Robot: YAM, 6 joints.
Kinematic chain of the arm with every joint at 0, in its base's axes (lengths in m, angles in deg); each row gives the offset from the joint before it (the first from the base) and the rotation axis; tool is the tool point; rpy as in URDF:
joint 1: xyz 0 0 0.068 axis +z
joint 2: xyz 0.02 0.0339 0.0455 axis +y
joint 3: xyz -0.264 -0.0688 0 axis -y
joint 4: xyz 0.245 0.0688 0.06 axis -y
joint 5: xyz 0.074 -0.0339 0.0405 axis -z
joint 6: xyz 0.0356 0 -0.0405 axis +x
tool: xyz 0 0 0 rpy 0 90 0
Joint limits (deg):
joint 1: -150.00..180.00
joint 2: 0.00..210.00
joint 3: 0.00..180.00
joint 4: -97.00..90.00
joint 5: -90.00..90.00
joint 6: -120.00..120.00
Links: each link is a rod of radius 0.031 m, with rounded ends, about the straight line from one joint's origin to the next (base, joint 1, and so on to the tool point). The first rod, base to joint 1, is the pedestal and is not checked.
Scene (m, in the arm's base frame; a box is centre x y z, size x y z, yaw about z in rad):
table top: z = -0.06
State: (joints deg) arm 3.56 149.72 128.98 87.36 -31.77 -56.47
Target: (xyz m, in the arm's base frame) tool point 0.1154 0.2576 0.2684
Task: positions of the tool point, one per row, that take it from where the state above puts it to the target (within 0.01 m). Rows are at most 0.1 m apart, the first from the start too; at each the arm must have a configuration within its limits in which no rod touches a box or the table.
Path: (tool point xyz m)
1: 0.5053 0.1249 0.3197
2: 0.4571 0.1871 0.3236
3: 0.3963 0.2354 0.3229
4: 0.3271 0.2672 0.3173
5: 0.2542 0.2813 0.3064
6: 0.1821 0.2777 0.2900
7: 0.1154 0.2576 0.2684

